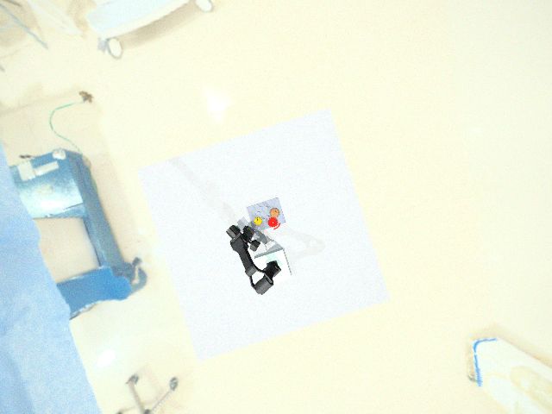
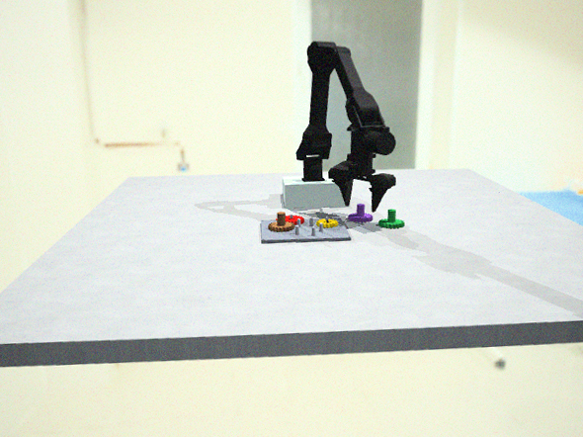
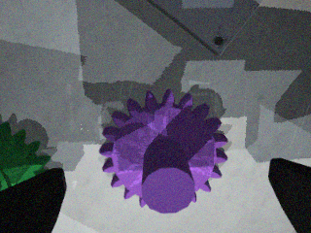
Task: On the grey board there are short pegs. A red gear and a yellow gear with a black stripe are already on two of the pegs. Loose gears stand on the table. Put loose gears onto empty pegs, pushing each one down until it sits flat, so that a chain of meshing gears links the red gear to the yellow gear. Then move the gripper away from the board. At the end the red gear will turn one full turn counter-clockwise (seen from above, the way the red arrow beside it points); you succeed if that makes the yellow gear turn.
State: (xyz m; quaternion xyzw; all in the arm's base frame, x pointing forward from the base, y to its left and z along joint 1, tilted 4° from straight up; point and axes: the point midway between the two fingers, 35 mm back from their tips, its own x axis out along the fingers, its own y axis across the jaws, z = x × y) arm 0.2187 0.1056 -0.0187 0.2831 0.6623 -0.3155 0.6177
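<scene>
Right now my gripper tip is 10 mm above the purple gear. Round my gripper tip: grey board (100 mm ahead, 160 mm to the right, 20 mm below); green gear (60 mm ahead, 70 mm to the left, 10 mm below); yellow gear (70 mm ahead, 100 mm to the right, 10 mm below).
</scene>
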